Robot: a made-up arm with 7 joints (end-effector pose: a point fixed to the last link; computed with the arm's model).
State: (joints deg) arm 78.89 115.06 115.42 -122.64 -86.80 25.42 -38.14
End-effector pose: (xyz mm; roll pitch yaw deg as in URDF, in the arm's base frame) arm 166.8 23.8 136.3 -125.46 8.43 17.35
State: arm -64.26 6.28 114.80 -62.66 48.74 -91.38 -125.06
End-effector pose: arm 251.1 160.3 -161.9 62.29 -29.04 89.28
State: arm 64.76 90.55 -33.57 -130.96 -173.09 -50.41 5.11
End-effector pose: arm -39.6 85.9 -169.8 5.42 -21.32 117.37
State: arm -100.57 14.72 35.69 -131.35 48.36 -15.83 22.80
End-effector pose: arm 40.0 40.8 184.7 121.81 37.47 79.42
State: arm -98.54 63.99 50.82 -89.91 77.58 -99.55 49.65
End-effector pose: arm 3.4 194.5 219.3 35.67 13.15 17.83
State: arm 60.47 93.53 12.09 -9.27 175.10 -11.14 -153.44
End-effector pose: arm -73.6 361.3 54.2 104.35 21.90 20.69
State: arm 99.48 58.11 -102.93 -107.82 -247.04 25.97 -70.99
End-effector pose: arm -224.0 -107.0 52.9 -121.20 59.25 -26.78
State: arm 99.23 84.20 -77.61 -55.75 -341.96 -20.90 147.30
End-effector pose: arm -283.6 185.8 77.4 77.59 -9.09 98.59
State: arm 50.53 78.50 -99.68 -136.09 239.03 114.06 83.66
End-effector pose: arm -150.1 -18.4 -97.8 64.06 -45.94 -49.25
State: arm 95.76 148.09 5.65 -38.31 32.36 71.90 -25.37
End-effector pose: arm 207.4 295.7 -46.1 -179.41 47.68 85.86
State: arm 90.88 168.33 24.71 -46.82 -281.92 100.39 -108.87
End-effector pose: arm 307.1 158.6 -90.0 -100.64 34.65 -155.73
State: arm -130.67 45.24 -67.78 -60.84 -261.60 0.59 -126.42
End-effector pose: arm 208.3 -118.3 243.3 145.25 49.86 -105.07
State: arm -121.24 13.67 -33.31 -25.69 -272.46 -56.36 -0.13
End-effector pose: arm 266.3 -163.6 199.4 -169.40 3.87 126.78
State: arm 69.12 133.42 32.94 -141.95 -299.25 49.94 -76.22
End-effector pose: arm 134.2 25.6 -89.6 -7.12 7.75 -157.20
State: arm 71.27 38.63 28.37 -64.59 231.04 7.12 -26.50
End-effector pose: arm -170.0 242.8 -159.0 -56.22 18.05 -174.27
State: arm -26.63 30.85 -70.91 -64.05 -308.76 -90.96 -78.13
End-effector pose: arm 193.1 -28.7 -274.9 143.16 -11.29 -143.53
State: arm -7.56 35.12 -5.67 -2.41 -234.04 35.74 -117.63
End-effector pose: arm 50.8 212.0 -300.5 4.83 -25.99 -7.62
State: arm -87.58 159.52 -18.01 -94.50 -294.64 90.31 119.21
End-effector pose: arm -84.4 85.9 256.9 -94.08 10.14 165.41
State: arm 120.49 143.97 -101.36 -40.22 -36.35 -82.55 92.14
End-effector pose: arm 85.7 337.8 100.7 157.03 11.91 172.06
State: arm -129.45 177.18 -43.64 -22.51 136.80 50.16 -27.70
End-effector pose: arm -277.9 231.3 -86.3 -118.40 2.62 -173.76
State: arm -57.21 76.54 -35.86 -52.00 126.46 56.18 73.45
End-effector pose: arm 281.8 205.6 46.7 -59.61 31.18 76.45
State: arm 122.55 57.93 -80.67 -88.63 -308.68 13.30 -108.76
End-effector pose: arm -263.4 -86.0 103.2 -99.64 -19.41 -34.99
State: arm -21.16 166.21 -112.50 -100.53 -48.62 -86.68 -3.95
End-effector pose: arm -85.3 245.0 76.9 -30.40 -27.94 -88.35
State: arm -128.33 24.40 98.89 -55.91 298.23 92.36 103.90
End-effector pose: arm 243.2 125.0 214.5 -28.79 54.32 129.59
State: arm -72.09 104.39 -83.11 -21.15 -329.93 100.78 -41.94
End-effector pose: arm 100.9 344.0 99.7 74.31 30.65 63.42
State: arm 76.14 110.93 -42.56 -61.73 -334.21 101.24 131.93
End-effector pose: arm -83.2 326.1 -50.6 158.47 -10.28 -12.86
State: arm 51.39 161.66 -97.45 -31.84 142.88 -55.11 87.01
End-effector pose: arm 158.3 232.5 237.4 107.62 -50.69 -84.64
